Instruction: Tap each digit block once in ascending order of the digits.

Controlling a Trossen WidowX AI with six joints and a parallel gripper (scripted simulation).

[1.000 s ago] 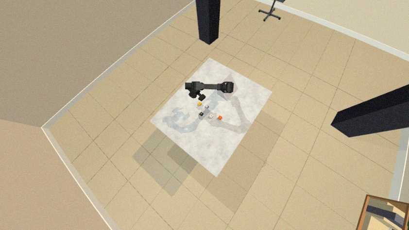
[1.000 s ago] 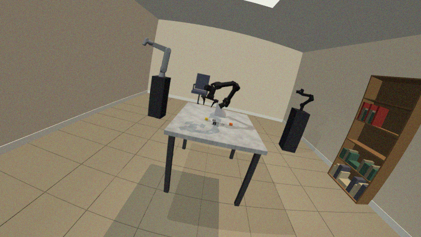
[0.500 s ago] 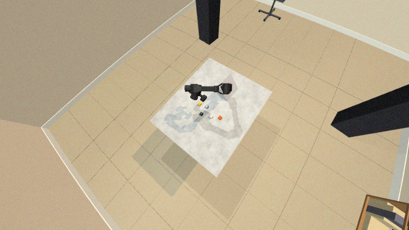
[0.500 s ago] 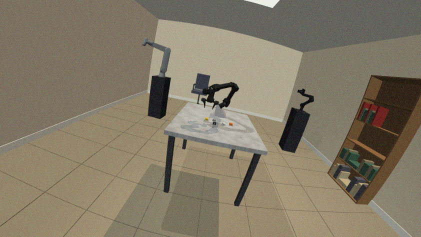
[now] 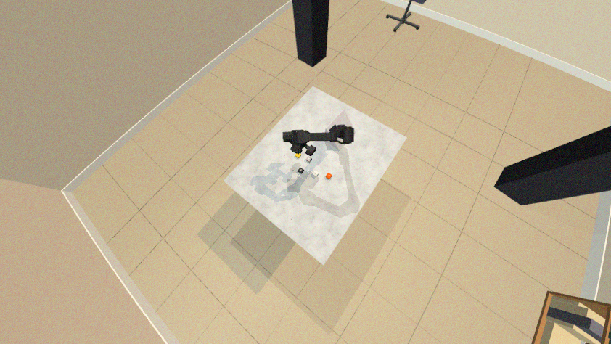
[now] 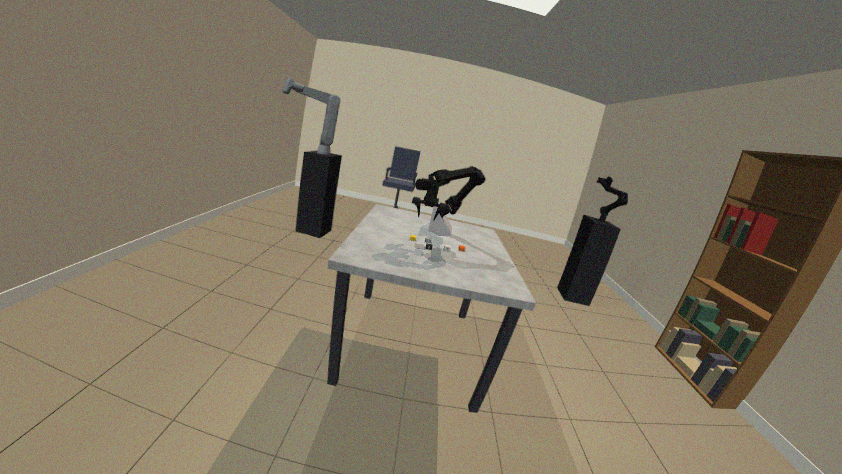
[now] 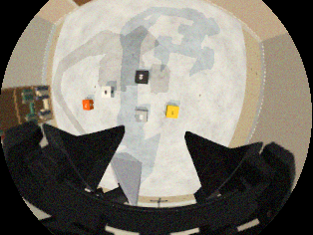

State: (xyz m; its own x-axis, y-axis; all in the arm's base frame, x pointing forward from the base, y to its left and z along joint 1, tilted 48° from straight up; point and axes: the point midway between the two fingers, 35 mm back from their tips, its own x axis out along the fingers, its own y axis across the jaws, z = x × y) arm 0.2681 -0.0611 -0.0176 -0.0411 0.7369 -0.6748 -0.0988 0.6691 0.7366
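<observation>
Now: the yellow block 10 mm ahead of my gripper tip, 50 mm to the right of it and 120 mm below it. The rest, counted from my gripper tip: white block (30 mm ahead, 150 mm to the left, 120 mm below); grey block (20 mm behind, 40 mm to the left, 120 mm below); black block (80 mm ahead, 50 mm to the left, 120 mm below).
</observation>
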